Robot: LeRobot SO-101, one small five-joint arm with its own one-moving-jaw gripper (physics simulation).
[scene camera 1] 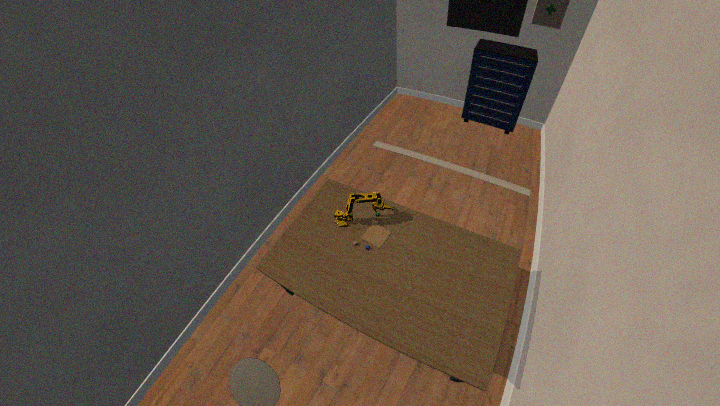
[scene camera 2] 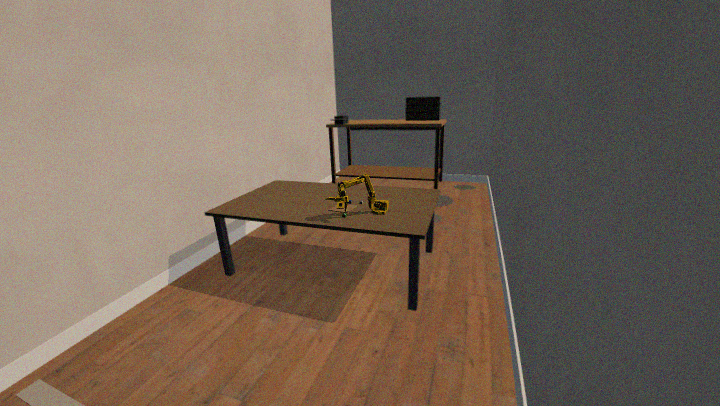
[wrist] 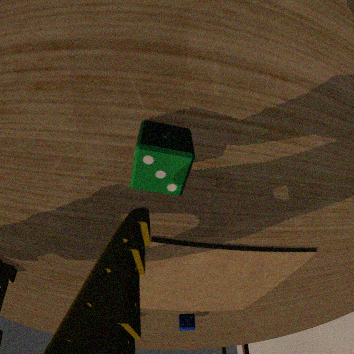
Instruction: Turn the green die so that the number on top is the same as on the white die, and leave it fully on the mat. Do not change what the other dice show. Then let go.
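Frame: origin at the arm's base, x ahead, y left, z up, level; centimetres.
Seen in the pictures: hand at its tool point: [scene camera 1: 376,212] [scene camera 2: 344,210] [wrist: 148,221]; arm's base at its link origin: [scene camera 1: 346,221] [scene camera 2: 376,211].
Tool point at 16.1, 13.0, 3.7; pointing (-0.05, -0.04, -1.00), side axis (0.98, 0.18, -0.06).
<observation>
Offsets run from my tool point to a thing's middle, as dx, dy, dz. Level surfaces: height alone.
The green die {+0.3, +0.6, -2.7} [scene camera 1: 377,214] [scene camera 2: 344,214] [wrist: 163,159] lies on the table off the mat {+6.6, -13.7, -3.5} [scene camera 1: 376,235] [wrist: 215,287]. Its upper face shows three white pips in the wrist view; a side face is dark with its pips hard to read. The white die {-1.9, -25.0, -2.7} [scene camera 1: 355,243] [scene camera 2: 361,202] is beyond the mat; its number is too small to read. My gripper [scene camera 1: 384,210] [scene camera 2: 335,205] is fully open and empty, over the green die. Its notched fixed jaw [wrist: 117,280] points toward the die, the tip apart from it in the picture; the moving jaw is swung out wide.
A blue die {+6.2, -24.4, -2.7} [scene camera 1: 367,247] [scene camera 2: 349,202] [wrist: 187,322] stands past the mat, near the white die; its number is unreadable. The brown table {dz -3.7} [scene camera 1: 418,282] [scene camera 2: 282,201] carries the arm. The green die is near one long table edge. A dark line marks the mat's near edge in the wrist view.
</observation>
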